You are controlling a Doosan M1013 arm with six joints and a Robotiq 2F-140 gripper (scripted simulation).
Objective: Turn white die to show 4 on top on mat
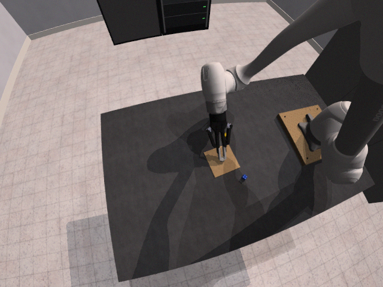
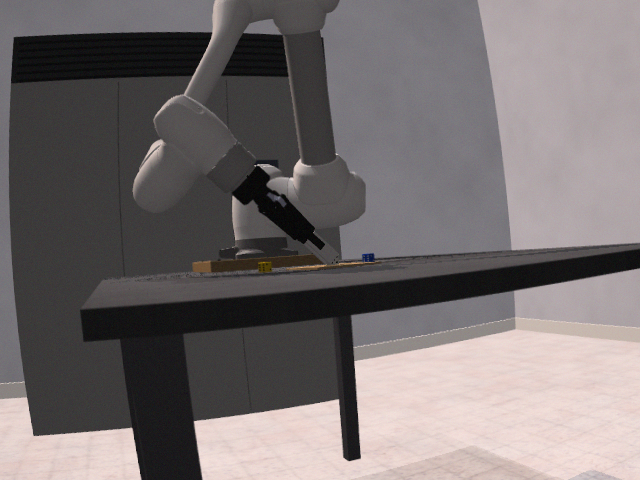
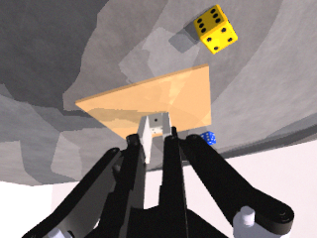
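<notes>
My hand is 20 mm to the right of the white die and 20 mm above it. Round my hand: blue die (80 mm behind, 140 mm to the left, 30 mm below); tan mat (20 mm to the left, 40 mm below); yellow die (60 mm behind, 100 mm to the right, 30 mm below).
</notes>
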